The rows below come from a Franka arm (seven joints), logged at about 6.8 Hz.
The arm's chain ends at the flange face. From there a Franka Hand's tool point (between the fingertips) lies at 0.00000 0.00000 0.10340 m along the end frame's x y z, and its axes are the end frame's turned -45 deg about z.
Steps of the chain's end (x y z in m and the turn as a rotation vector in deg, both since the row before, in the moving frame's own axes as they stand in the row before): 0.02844 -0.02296 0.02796 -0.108 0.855 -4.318; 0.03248 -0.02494 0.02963 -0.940 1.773 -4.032; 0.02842 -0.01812 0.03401 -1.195 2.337 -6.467; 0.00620 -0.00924 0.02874 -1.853 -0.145 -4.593; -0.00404 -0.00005 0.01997 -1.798 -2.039 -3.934; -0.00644 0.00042 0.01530 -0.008 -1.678 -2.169; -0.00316 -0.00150 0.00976 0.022 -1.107 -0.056; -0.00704 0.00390 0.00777 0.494 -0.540 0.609
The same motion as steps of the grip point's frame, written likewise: 0.03734 0.00507 0.02795 -0.681 0.528 -4.318; 0.04179 0.00875 0.02957 -1.918 0.589 -4.032; 0.03462 0.01170 0.03390 -2.498 0.808 -6.467; 0.00846 0.00013 0.02869 -1.208 -1.413 -4.593; -0.00772 -0.00303 0.01985 0.170 -2.713 -3.934; -0.00704 -0.00635 0.01526 1.181 -1.192 -2.169; -0.00256 -0.00474 0.00974 0.798 -0.767 -0.056; -0.00779 -0.00354 0.00776 0.731 -0.033 0.609
